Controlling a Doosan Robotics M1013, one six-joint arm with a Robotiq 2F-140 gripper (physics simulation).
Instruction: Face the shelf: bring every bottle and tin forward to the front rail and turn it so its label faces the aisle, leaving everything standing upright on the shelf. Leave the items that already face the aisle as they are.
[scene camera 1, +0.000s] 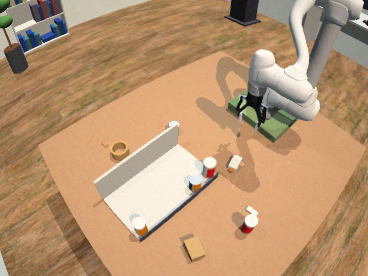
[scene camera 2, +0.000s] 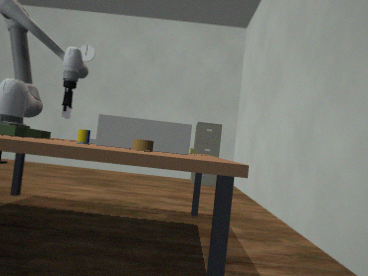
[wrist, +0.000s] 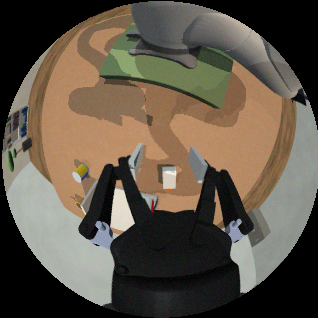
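Where they show: gripper, fingertip midpoint: (scene camera 1: 247, 125) (scene camera 2: 65, 117) (wrist: 165, 151); arm's base, origin of the base link: (wrist: 170, 40).
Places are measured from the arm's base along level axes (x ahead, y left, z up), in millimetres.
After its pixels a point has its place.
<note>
The shelf (scene camera 1: 150, 192) @[y 25, x 869, z -40 mm] (wrist: 122, 207) @[y 14, x 709, z -40 mm] has a pale floor, a tall back panel and a dark front rail (scene camera 1: 172, 213) @[y 182, x 860, z -18 mm]. A white-and-red tin (scene camera 1: 209, 168) @[y 137, x 612, z 53 mm] stands near its right end, beside a blue-and-orange bottle (scene camera 1: 195, 183) @[y 147, x 702, z 30 mm]. A white-and-orange bottle (scene camera 1: 140, 226) @[y 178, x 1017, z 56 mm] stands at the left end. These three are upright close to the rail. A yellow-and-blue tin (scene camera 2: 84, 136) @[y -229, x 561, z -17 mm] (wrist: 80, 172) @[y -187, x 528, z 0 mm] stands on the table behind the back panel. Another white-and-red tin (scene camera 1: 249, 224) @[y 452, x 670, z 45 mm] stands on the table in front. My gripper (scene camera 1: 248, 125) @[y 88, x 302, z 85 mm] (scene camera 2: 66, 114) @[y 88, x 302, z 85 mm] (wrist: 165, 151) @[y 88, x 302, z 85 mm] is open and empty, high above the table near the arm's base.
A white box with an orange end (scene camera 1: 235, 162) @[y 161, x 446, z -26 mm] (wrist: 169, 177) @[y 154, x 431, z -26 mm] lies right of the shelf. A small white block (scene camera 1: 252, 211) @[y 406, x 572, z -42 mm] lies by the front tin. A tan box (scene camera 1: 194, 248) @[y 372, x 896, z -4 mm] lies in front of the rail. A brown ring (scene camera 1: 119, 157) @[y -231, x 884, z -24 mm] is behind the shelf.
</note>
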